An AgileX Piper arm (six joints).
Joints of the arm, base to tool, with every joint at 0 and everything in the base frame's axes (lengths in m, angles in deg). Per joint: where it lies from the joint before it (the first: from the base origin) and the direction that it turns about. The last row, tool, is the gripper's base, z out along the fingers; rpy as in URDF.
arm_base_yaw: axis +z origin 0 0 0.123
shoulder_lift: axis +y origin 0 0 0
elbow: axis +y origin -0.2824 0 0.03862
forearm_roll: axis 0.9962 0 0.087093 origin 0.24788 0 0.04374
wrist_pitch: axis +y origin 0 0 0
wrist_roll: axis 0.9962 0 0.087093 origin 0.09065 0 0.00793
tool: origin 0 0 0 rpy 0 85 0
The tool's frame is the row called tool.
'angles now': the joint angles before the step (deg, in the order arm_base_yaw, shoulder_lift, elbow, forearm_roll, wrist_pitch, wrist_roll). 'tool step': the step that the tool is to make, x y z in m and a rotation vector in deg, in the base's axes. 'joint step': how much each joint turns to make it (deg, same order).
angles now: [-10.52, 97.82, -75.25, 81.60, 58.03, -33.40]
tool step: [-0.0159, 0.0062, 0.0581, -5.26, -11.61, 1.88]
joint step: [0.56, -5.17, -5.61, -2.28, 0.36, -1.96]
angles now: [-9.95, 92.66, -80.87, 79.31, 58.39, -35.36]
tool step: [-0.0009, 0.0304, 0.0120, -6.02, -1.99, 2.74]
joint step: [5.69, -0.44, -3.36, -6.68, -3.06, 2.24]
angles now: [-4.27, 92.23, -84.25, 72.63, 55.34, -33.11]
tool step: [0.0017, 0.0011, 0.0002, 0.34, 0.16, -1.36]
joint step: [0.44, 0.00, 0.00, -0.08, -1.64, 0.86]
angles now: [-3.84, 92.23, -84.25, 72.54, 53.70, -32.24]
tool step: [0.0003, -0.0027, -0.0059, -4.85, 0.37, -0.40]
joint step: [0.01, 0.00, 0.00, -5.03, -0.61, 0.33]
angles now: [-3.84, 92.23, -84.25, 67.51, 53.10, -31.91]
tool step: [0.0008, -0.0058, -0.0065, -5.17, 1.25, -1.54]
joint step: [-0.22, 0.00, -0.06, -6.35, -1.01, 1.95]
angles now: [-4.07, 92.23, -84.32, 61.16, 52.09, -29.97]
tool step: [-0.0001, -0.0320, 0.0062, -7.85, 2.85, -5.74]
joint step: [-3.88, -0.01, -3.75, -12.52, 1.67, 7.35]
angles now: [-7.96, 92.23, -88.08, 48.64, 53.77, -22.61]
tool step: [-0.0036, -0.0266, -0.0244, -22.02, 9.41, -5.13]
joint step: [0.40, 0.58, -0.27, -28.63, 2.03, 9.42]
